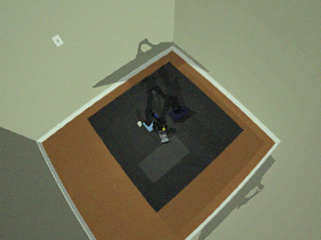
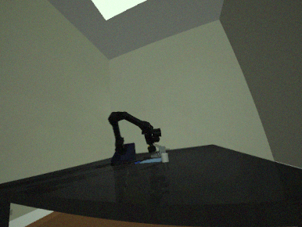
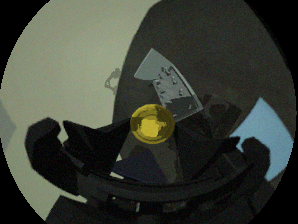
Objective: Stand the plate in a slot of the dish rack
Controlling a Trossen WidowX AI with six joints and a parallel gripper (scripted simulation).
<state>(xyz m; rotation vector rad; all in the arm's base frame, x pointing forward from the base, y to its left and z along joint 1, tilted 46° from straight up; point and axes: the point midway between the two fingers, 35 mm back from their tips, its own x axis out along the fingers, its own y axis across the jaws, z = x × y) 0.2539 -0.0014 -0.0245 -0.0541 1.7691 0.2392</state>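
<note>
Now: the dish rack 60 mm below my gripper tip, 50 mm ahead of it and 40 mm to the left of it. The rest, counted from my gripper tip: light blue mat (170 mm to the right, 80 mm below, 40 mm ahead); then white cup (250 mm to the right, 140 mm ahead, 50 mm below); then yellow plate (10 mm to the right).
</note>
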